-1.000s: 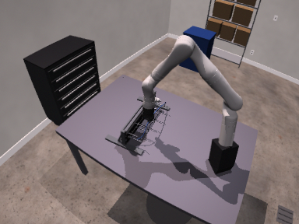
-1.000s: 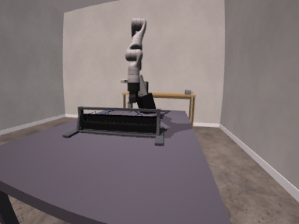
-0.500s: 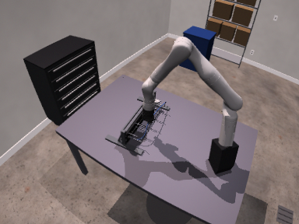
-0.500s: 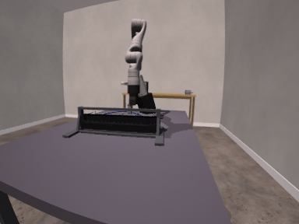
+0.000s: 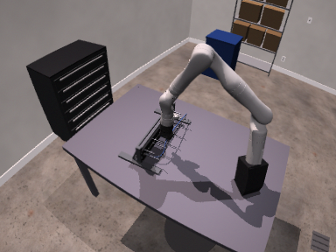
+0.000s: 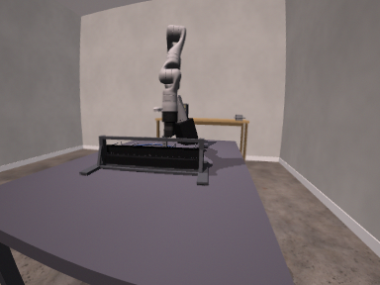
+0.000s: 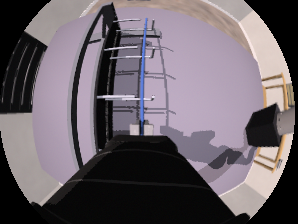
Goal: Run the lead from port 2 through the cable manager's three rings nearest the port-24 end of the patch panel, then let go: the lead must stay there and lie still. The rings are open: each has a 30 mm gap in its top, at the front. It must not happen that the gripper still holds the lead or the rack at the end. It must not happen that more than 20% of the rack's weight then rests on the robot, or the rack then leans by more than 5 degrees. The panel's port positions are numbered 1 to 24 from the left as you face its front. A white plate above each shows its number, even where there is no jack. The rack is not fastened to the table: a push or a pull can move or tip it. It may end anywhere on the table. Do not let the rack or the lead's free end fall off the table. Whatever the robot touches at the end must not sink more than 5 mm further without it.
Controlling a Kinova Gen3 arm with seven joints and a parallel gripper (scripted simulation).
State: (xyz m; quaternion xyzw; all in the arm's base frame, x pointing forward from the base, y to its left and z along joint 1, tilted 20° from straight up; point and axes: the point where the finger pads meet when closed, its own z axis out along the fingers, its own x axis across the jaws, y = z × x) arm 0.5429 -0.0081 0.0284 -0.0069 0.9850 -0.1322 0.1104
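The black rack lies 100 mm ahead of my hand, 50 mm to the right of it and 20 mm below it.
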